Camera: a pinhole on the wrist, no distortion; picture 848 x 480 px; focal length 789.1 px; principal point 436.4 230.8 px. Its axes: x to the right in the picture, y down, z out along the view. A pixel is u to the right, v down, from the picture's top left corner.
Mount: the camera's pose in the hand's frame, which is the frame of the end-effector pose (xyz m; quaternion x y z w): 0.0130 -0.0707 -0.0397 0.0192 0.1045 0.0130 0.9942
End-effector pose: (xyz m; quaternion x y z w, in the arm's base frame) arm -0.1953 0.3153 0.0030 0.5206 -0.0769 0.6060 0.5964
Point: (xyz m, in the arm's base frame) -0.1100 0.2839 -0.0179
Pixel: 33 270
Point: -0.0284 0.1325 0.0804
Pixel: 178 346
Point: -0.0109 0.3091 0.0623
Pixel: 585 63
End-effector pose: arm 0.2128 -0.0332 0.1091 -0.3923 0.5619 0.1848 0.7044
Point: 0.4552 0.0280 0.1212
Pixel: 386 53
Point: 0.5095 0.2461 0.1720
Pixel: 207 294
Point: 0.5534 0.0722 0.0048
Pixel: 638 108
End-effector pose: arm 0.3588 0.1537 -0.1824 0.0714 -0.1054 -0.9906 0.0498
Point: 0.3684 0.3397 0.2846
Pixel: 98 255
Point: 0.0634 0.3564 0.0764
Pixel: 693 71
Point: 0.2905 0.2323 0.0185
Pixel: 331 360
